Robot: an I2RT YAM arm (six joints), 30 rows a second.
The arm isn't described. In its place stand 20 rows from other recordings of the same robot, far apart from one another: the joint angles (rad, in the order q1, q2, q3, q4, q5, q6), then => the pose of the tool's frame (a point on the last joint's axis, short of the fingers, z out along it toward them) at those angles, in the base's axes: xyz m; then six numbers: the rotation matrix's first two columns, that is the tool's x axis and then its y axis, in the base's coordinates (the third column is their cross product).
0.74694 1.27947 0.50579 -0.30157 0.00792 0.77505 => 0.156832 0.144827 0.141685 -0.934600 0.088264 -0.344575 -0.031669 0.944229 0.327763
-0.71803 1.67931 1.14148 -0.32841 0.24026 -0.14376 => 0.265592 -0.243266 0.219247 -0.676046 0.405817 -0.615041 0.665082 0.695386 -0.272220
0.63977 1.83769 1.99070 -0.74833 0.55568 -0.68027 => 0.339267 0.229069 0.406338 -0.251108 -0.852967 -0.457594 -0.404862 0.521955 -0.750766
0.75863 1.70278 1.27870 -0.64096 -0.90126 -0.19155 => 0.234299 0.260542 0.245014 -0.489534 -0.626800 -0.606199 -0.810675 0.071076 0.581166
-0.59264 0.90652 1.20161 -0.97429 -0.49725 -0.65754 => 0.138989 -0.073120 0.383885 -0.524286 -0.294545 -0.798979 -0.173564 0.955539 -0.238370
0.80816 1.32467 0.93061 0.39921 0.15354 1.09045 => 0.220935 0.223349 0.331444 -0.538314 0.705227 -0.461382 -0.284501 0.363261 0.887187
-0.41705 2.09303 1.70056 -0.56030 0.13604 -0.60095 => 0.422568 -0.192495 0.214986 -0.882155 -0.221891 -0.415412 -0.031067 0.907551 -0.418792
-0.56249 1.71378 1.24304 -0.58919 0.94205 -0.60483 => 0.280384 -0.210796 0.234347 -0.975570 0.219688 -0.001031 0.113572 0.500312 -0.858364
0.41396 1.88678 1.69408 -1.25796 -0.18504 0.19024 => 0.333418 0.153641 0.268194 -0.971118 -0.223644 -0.083145 -0.236187 0.950474 0.202027
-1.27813 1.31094 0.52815 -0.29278 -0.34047 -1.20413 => 0.074649 -0.206535 0.143752 -0.890788 -0.093692 -0.444655 0.070171 0.938416 -0.338308
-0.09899 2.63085 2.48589 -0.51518 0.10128 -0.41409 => 0.584601 -0.061676 0.199433 -0.630188 -0.339678 -0.698199 -0.082759 0.923491 -0.374586
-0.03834 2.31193 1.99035 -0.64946 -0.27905 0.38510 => 0.510723 -0.009777 0.198408 -0.808972 0.392417 -0.437690 0.200033 0.883894 0.422751
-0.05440 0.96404 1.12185 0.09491 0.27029 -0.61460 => 0.206034 -0.020739 0.455216 0.024909 -0.557876 -0.829550 0.397684 0.766853 -0.503770
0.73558 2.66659 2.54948 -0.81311 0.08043 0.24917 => 0.424940 0.380721 0.177422 -0.732252 -0.331181 -0.595085 -0.467098 0.880115 0.084956
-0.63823 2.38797 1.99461 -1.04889 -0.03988 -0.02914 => 0.383021 -0.282356 0.146996 -0.813412 0.567138 -0.129290 0.567738 0.822431 0.035789
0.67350 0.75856 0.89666 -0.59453 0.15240 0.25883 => 0.129057 0.096070 0.340133 -0.463561 -0.046251 -0.884857 -0.404818 0.899375 0.165067
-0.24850 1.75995 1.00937 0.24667 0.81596 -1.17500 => 0.357967 -0.117584 0.202057 -0.906388 -0.422243 -0.013108 -0.128504 0.305141 -0.943597
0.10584 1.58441 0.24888 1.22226 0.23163 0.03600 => 0.246484 0.017968 0.140932 -0.107860 0.023769 -0.993882 0.127961 0.991731 0.009831
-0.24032 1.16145 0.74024 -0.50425 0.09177 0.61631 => 0.221519 -0.057643 0.222835 -0.465235 0.706635 -0.533126 0.685606 0.668615 0.287923
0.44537 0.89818 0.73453 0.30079 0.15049 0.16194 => 0.196499 0.087886 0.354212 0.074697 0.212299 -0.974346 -0.307968 0.934224 0.179947
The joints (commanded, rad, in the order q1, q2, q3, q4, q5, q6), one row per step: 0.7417, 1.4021, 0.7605, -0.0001, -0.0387, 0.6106; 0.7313, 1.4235, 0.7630, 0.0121, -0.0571, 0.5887; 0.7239, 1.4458, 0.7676, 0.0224, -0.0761, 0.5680; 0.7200, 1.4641, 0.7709, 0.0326, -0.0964, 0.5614; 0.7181, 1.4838, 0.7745, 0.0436, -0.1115, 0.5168; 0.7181, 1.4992, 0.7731, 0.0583, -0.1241, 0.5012; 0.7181, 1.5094, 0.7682, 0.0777, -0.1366, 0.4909; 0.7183, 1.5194, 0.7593, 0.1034, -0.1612, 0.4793; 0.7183, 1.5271, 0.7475, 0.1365, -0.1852, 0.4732; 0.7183, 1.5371, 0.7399, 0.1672, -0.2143, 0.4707; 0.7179, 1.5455, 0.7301, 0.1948, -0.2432, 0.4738; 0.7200, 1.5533, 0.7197, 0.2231, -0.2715, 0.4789; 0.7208, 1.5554, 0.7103, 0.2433, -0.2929, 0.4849; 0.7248, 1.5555, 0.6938, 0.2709, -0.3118, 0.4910; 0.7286, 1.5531, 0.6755, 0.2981, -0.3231, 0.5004; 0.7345, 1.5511, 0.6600, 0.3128, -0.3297, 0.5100
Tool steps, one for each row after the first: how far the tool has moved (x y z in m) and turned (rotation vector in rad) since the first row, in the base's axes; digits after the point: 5 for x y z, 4 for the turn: 0.00403, 0.00036, -0.00405, -0.0085, -0.0001, 0.0175; 0.00764, 0.00151, -0.00793, -0.0162, 0.0011, 0.0377; 0.01006, 0.00302, -0.01116, -0.0134, 0.0089, 0.0539; 0.01234, 0.00495, -0.01470, -0.0337, -0.0074, 0.0910; 0.01350, 0.00655, -0.01829, -0.0372, -0.0103, 0.1105; 0.01405, 0.00762, -0.02106, -0.0339, -0.0152, 0.1265; 0.01394, 0.00876, -0.02440, -0.0237, -0.0187, 0.1531; 0.01363, 0.00960, -0.02728, -0.0069, -0.0249, 0.1756; 0.01372, 0.01103, -0.02970, 0.0138, -0.0270, 0.2002; 0.01327, 0.01180, -0.03254, 0.0350, -0.0227, 0.2211; 0.01214, 0.01298, -0.03529, 0.0570, -0.0179, 0.2431; 0.01095, 0.01324, -0.03678, 0.0752, -0.0137, 0.2579; 0.00825, 0.01338, -0.03911, 0.0933, -0.0121, 0.2740; 0.00537, 0.01291, -0.04127, 0.1094, -0.0110, 0.2821; 0.00206, 0.01266, -0.04386, 0.1178, -0.0029, 0.2881
